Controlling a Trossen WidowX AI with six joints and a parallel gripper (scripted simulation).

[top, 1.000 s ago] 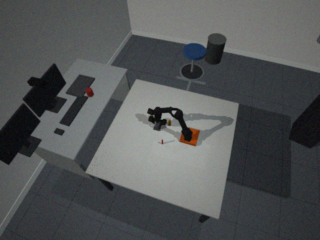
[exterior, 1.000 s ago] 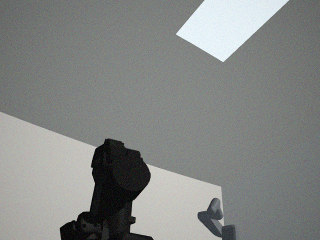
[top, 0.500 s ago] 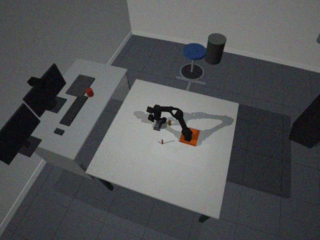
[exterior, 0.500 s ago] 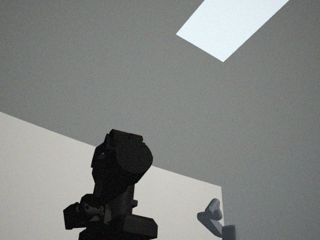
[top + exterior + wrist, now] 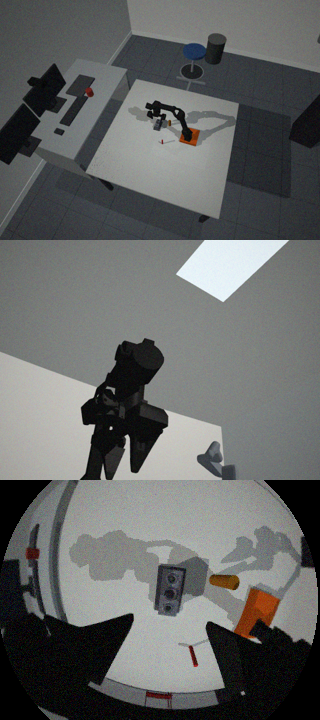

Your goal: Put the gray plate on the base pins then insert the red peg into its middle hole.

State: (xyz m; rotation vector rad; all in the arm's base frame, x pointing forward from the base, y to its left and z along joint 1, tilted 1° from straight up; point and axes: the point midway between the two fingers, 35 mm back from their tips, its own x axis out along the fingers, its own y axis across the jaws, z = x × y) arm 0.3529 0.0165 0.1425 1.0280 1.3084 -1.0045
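My gripper tip is 15 cm past the red peg, 15 cm to the right of it and 10 cm above it. Round my gripper tip: base 1 cm to the right, 13 cm below; gray plate 1 cm to the right, 9 cm below.
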